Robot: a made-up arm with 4 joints.
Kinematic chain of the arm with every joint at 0, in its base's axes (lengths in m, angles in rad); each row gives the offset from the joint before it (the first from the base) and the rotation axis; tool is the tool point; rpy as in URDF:
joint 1: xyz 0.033 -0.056 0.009 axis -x
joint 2: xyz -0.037 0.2 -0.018 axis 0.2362 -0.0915 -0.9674
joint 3: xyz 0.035 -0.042 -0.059 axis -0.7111 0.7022 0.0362
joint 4: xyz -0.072 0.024 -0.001 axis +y
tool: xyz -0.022 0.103 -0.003 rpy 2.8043 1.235 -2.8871
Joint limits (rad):
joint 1: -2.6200..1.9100
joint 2: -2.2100..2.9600
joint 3: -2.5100..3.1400
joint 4: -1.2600..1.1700
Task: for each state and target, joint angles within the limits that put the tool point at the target. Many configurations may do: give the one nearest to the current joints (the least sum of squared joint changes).
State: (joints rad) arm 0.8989 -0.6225 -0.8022 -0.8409
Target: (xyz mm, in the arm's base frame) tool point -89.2 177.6 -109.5
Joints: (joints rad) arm 0.1710 -0.4875 -0.6265 -0.5429
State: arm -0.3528 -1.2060 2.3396 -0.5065
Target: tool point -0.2 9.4 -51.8
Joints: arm 0.2928 -1.9470 2.2796 -0.5400
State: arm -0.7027 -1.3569 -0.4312 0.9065
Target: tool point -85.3 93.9 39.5
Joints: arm -0.4636 -1.4749 -0.4848 1.1697
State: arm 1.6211 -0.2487 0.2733 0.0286
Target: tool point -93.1 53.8 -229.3
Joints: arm 0.8045 -0.4042 0.1849 0.1246
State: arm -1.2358 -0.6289 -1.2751 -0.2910
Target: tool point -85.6 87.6 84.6
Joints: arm -0.6626 -1.3770 -1.7873 -1.0632
